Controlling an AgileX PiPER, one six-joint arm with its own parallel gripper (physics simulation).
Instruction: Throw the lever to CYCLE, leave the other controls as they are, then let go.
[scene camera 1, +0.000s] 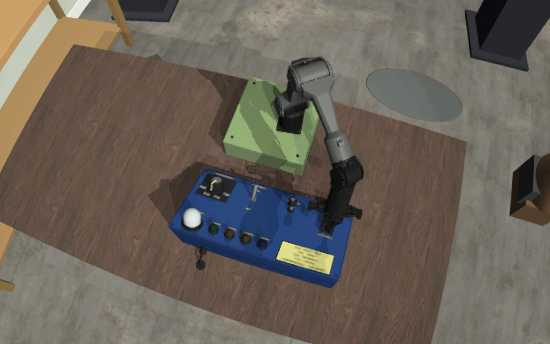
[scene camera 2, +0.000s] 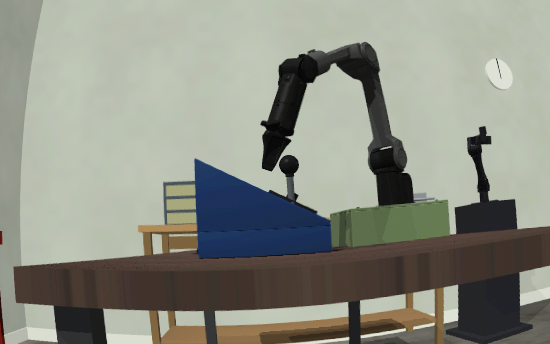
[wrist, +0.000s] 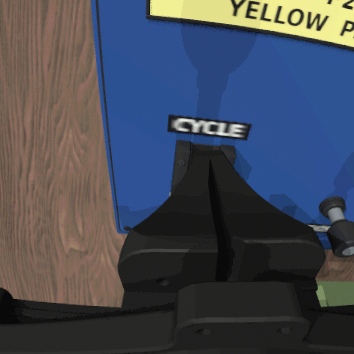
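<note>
The blue sloped console (scene camera 1: 280, 220) (scene camera 2: 240, 210) (wrist: 140, 75) bears the lever (scene camera 2: 289, 164), whose black ball stands on a grey shaft, near upright, at about mid-slot. The lever is hidden in scene camera 1 and in the wrist view, behind the gripper. The CYCLE label (scene camera 1: 325, 236) (wrist: 209, 127) lies at the upslope end of the dark slot (wrist: 182, 162). My gripper (scene camera 1: 327, 231) (scene camera 2: 268, 169) (wrist: 207, 166) is shut with its fingertips together and holds nothing. It hangs above the slot, on the upslope side of the ball, very close to it in scene camera 2.
A small toggle (scene camera 1: 292, 204) (wrist: 335, 215) stands beside the lever's slot. Further along are a gated shifter (scene camera 1: 255, 192), a rotary knob (scene camera 1: 216, 184), a white dome (scene camera 1: 192, 218) and several round buttons. A yellow placard (scene camera 1: 305, 257) lies upslope. The green base block (scene camera 1: 265, 125) (scene camera 2: 395, 222) stands behind the console.
</note>
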